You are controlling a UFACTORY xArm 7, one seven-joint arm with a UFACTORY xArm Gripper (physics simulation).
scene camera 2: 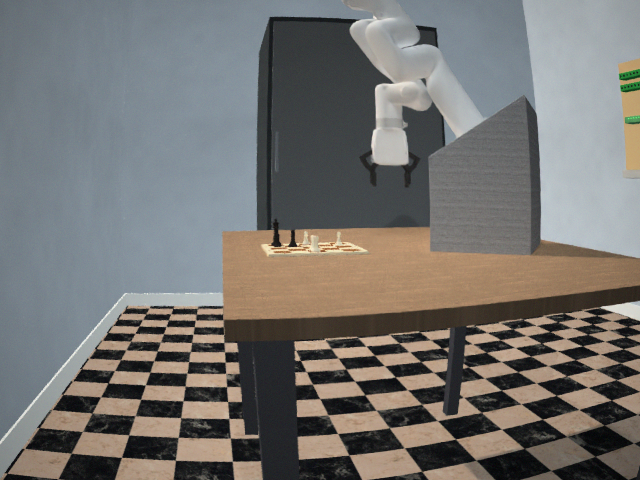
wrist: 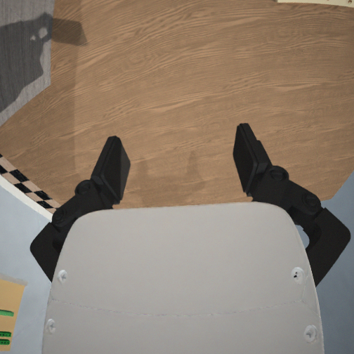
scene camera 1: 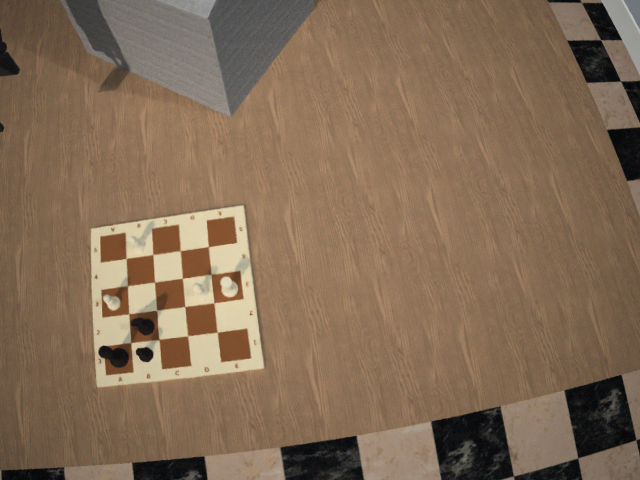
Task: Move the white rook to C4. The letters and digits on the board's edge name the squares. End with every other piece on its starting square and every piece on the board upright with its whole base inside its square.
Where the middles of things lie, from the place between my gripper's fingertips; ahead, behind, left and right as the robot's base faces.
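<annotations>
Position of the chessboard (scene camera 1: pixel 217 335): 140 mm below my hand, 280 mm ahead of it, 140 mm to the left of it.
</annotations>
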